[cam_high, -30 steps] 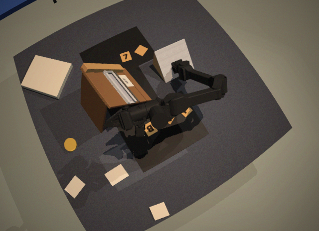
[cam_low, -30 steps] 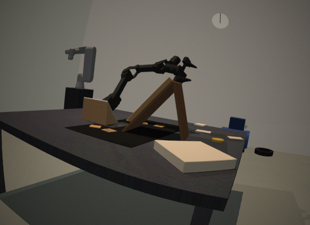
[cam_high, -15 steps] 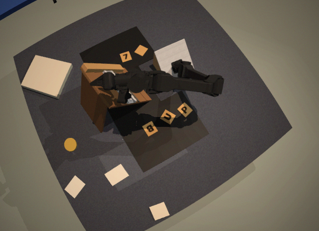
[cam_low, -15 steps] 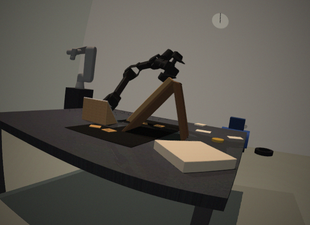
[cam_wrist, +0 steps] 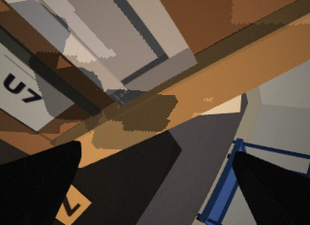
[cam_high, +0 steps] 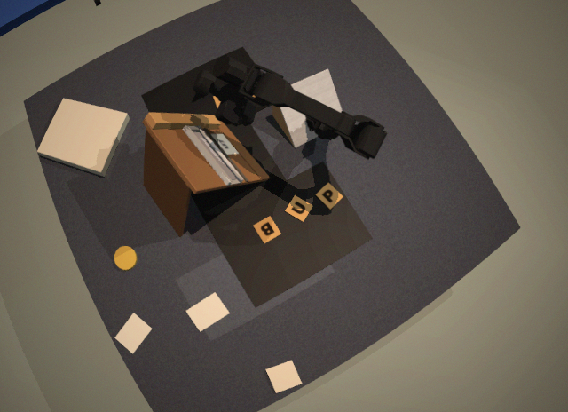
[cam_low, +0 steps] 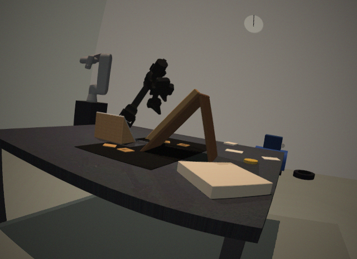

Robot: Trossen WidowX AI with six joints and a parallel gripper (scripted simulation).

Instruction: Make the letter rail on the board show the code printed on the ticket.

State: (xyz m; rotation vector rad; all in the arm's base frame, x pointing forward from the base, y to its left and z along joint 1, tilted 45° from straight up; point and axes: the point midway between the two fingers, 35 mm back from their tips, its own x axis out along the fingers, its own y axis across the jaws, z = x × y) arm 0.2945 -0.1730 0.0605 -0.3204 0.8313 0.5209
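My gripper tip is 90 mm past the letter tile, 110 mm to the left of it and 190 mm above it. Also, from my gripper tip: white ticket 20 mm behind, 60 mm to the left, 120 mm below; dark mat 100 mm behind, 100 mm to the left, 200 mm below; yellow disc 380 mm ahead, 210 mm to the left, 190 mm below.
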